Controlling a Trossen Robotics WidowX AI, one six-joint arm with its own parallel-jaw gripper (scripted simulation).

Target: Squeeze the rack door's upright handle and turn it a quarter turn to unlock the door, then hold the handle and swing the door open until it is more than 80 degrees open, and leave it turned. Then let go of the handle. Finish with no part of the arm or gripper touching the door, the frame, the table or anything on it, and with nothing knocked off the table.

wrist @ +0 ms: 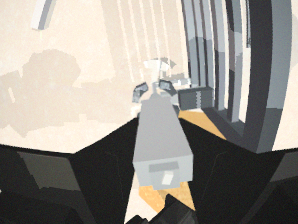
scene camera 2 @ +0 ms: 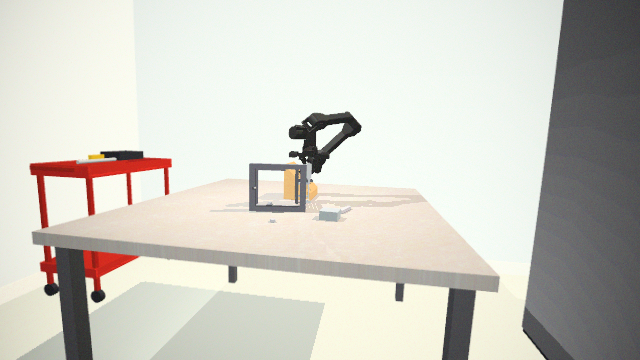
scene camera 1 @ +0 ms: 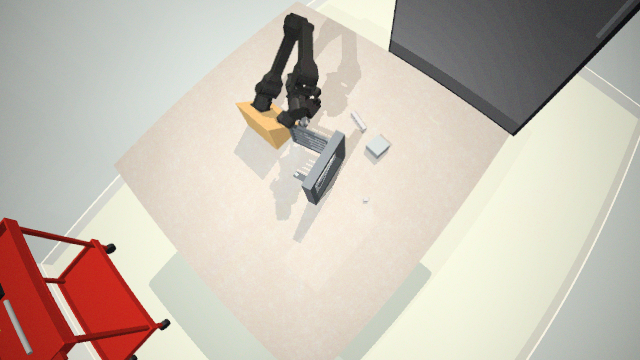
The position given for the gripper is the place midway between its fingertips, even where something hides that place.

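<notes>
The gripper (wrist: 158,123) is visible, as is a rack (scene camera 1: 313,190).
</notes>
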